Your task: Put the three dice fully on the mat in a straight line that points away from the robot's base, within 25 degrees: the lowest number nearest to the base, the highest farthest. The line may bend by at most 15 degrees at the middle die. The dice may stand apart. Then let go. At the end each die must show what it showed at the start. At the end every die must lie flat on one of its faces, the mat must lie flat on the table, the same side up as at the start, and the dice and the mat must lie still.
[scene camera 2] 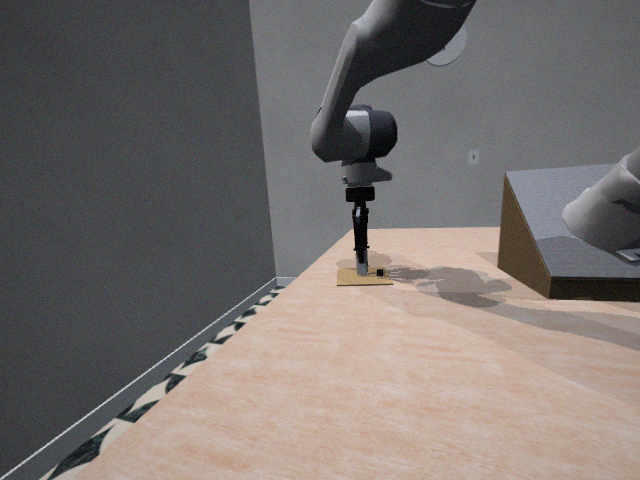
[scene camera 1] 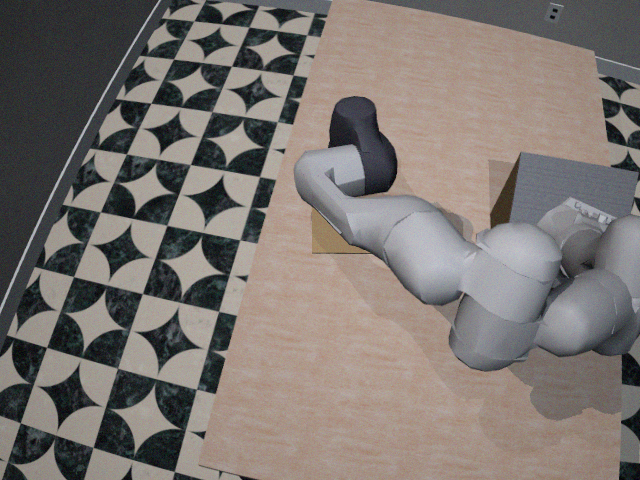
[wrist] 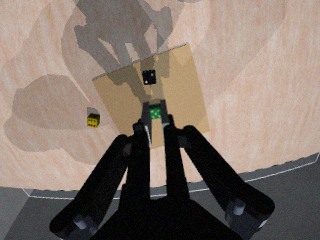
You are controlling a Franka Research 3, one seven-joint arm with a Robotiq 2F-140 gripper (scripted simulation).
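Observation:
There's my gripper, which you'd also find in the wrist view, and there's a tan mat that I can see too.

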